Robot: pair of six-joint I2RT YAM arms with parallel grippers.
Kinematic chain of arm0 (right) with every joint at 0, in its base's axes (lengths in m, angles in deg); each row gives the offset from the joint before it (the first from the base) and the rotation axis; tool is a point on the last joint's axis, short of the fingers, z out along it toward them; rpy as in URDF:
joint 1: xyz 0 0 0.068 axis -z
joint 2: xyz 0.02 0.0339 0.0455 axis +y
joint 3: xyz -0.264 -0.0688 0 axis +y
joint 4: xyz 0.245 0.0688 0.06 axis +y
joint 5: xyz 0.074 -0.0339 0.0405 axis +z
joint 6: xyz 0.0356 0 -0.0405 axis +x
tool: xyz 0 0 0 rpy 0 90 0
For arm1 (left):
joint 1: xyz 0 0 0.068 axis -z
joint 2: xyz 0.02 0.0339 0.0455 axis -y
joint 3: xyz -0.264 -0.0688 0 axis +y
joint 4: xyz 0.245 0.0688 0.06 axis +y
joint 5: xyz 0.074 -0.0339 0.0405 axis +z
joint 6: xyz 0.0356 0 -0.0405 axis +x
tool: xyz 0 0 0 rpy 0 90 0
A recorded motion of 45 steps. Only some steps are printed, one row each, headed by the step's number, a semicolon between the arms.
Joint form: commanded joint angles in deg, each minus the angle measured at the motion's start. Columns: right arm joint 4, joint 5, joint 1, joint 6, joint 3, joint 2; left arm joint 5, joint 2, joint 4, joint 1, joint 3, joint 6.
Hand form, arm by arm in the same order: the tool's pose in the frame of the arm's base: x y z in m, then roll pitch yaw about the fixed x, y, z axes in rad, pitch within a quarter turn. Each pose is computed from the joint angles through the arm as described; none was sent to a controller.
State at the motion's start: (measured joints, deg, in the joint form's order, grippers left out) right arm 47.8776 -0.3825 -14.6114 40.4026 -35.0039 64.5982; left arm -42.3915 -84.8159 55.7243 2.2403 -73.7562 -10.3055
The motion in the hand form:
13: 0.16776 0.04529 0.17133 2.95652 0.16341 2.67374; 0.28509 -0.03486 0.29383 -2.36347 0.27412 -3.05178
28: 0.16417 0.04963 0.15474 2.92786 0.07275 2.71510; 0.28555 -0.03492 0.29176 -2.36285 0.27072 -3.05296
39: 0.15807 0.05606 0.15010 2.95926 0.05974 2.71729; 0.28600 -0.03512 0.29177 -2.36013 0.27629 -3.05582
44: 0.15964 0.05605 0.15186 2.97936 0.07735 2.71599; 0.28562 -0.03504 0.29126 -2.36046 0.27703 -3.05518
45: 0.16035 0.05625 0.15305 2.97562 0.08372 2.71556; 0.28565 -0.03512 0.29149 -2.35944 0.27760 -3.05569
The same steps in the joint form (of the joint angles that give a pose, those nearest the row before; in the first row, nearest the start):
13: -2.70 2.20 -0.12 0.49 1.38 -0.15; 0.20 0.00 0.57 -0.04 0.37 0.75
28: -4.65 7.12 -0.81 -0.34 3.79 2.33; 0.12 -0.17 0.35 -0.04 0.65 0.81
39: -4.28 5.74 -3.78 2.44 4.69 2.51; -0.05 -0.20 0.08 -0.02 0.67 0.99
44: -3.88 4.19 -3.94 2.49 4.11 2.73; -0.02 -0.09 -0.09 -0.03 0.89 0.96
45: -3.97 4.09 -3.94 2.49 3.93 2.59; -0.08 -0.09 -0.07 -0.02 0.85 0.98

